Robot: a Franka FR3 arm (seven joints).
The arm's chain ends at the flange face. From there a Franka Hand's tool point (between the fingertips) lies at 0.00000 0.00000 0.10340 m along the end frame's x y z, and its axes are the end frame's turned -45 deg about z.
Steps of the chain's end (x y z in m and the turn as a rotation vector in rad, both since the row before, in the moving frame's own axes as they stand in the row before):
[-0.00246 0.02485 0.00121 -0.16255 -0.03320 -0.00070]
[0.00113 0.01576 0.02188 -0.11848 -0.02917 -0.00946]
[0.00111 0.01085 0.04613 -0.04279 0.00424 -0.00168]
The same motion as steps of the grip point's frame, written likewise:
[-0.03355 0.02525 -0.00021 -0.09146 -0.13842 -0.00070]
[-0.02108 0.01851 0.02111 -0.06315 -0.10440 -0.00946]
[-0.00970 0.01190 0.04603 -0.03326 -0.02726 -0.00168]

